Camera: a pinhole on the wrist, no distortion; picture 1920 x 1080 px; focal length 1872.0 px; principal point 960.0 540.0 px. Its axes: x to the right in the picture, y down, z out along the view. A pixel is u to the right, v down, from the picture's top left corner.
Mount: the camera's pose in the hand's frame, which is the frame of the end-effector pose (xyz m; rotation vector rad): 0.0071 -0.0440 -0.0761 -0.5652 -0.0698 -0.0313
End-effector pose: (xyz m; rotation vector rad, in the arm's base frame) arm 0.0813 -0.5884 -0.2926 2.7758 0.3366 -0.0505
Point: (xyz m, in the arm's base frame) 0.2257 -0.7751 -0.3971
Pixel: 1649.2 891.0
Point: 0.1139 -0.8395 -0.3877
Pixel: 912.8 946.6
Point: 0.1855 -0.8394 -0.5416
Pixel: 1310.2 426.7
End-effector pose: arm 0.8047 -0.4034 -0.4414 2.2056 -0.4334 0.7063
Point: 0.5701 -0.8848 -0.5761
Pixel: 308.6 837.4
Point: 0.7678 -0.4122 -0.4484
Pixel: 301.5 786.8
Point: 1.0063 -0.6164 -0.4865
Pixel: outside the picture
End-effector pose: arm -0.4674 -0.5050 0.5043 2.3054 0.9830 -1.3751
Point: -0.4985 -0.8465 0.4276
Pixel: 655.5 797.2
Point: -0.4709 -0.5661 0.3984
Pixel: 1643.9 499.4
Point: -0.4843 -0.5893 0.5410
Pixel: 79.3 677.1
